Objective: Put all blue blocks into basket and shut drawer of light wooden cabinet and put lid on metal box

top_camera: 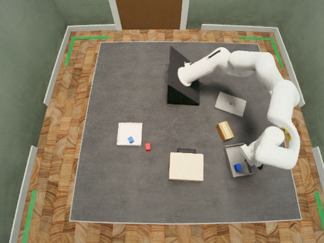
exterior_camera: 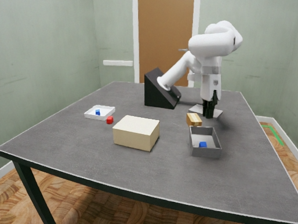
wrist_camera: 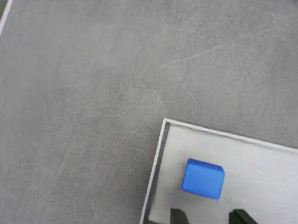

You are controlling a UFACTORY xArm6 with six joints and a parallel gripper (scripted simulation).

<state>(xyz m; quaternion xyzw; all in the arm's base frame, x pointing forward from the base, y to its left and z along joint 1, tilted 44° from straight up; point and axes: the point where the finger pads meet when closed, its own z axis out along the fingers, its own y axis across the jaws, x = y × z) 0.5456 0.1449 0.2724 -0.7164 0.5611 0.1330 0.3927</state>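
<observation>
Right now my hand is 160 mm above the grey metal box and 40 mm past it. Round my hand: flat lid 420 mm behind, 170 mm below, 20 mm to the left; then light wooden cabinet 310 mm to the right, 140 mm below, 10 mm behind; then brown cardboard box 220 mm behind, 150 mm below, 50 mm to the right.
</observation>
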